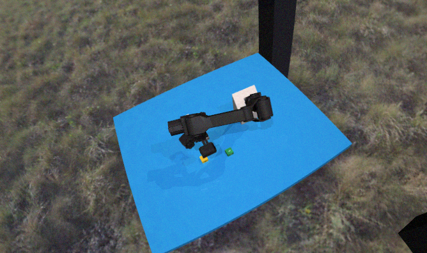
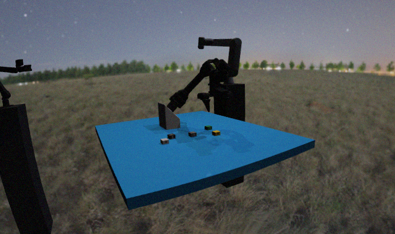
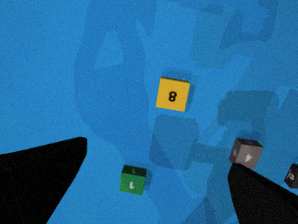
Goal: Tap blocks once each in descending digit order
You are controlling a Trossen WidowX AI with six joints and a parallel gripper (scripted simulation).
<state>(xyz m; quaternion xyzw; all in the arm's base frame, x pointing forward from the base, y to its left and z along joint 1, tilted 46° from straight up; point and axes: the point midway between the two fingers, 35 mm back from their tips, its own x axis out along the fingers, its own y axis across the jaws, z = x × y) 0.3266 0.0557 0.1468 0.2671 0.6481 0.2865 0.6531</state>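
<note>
My gripper tip is now 11 cm above the yellow block, 2 cm short of it and 1 cm to the left of it. The rest, counted from my gripper tip: black block (23 cm to the right, 11 cm below, 6 cm behind); then green block (11 cm below, 11 cm behind, 2 cm to the left); then grey block (12 cm to the right, 11 cm below, 4 cm behind).
</note>
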